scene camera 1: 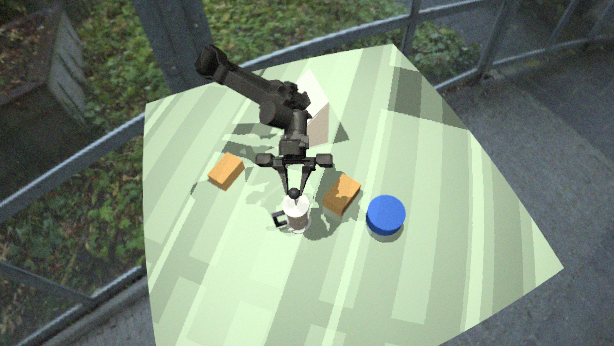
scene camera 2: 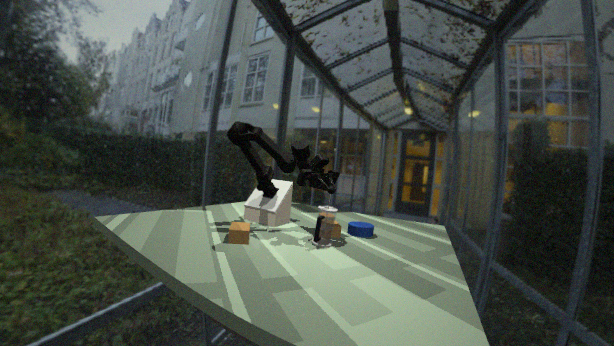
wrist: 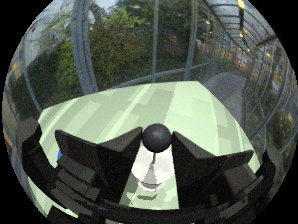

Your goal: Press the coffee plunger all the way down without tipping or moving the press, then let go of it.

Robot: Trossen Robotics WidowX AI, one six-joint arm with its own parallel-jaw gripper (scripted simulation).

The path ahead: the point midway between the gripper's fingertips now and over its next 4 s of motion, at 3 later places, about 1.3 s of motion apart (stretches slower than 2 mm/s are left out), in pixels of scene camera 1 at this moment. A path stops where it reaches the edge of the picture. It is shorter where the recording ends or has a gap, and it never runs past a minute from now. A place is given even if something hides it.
My gripper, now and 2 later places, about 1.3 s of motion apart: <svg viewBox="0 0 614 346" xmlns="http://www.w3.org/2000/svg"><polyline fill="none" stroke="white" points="293,195 295,206 296,204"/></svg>
